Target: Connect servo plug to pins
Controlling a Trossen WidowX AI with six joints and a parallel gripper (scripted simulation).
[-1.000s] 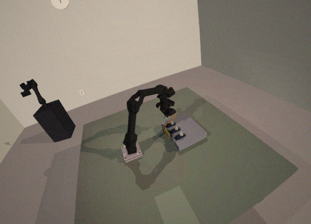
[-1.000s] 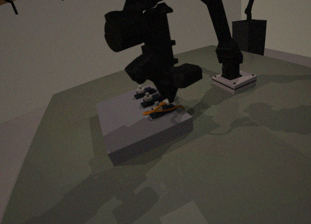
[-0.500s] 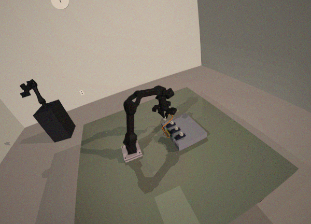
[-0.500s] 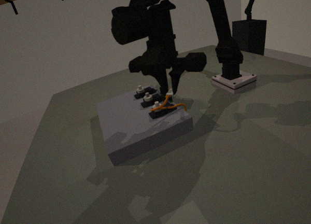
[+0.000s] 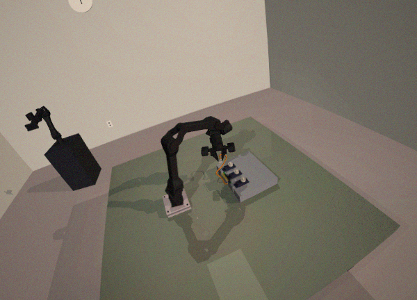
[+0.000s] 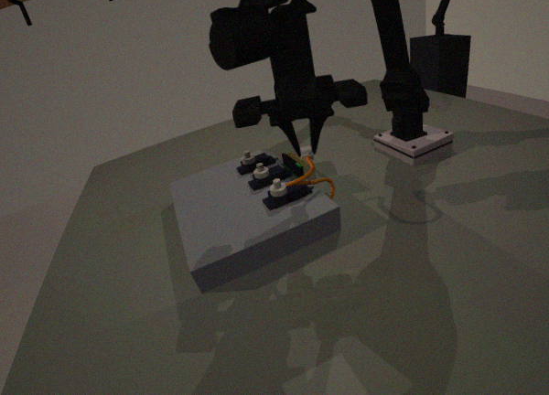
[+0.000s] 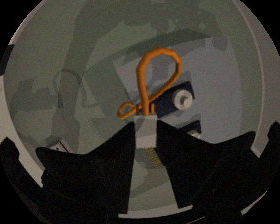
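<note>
The green band is 6 cm to the right of my gripper tip and 5 cm below it. Round my gripper tip: grey holder block 16 cm ahead, 6 cm to the right, 9 cm below; dark pin row 9 cm to the right, 6 cm below.
</note>
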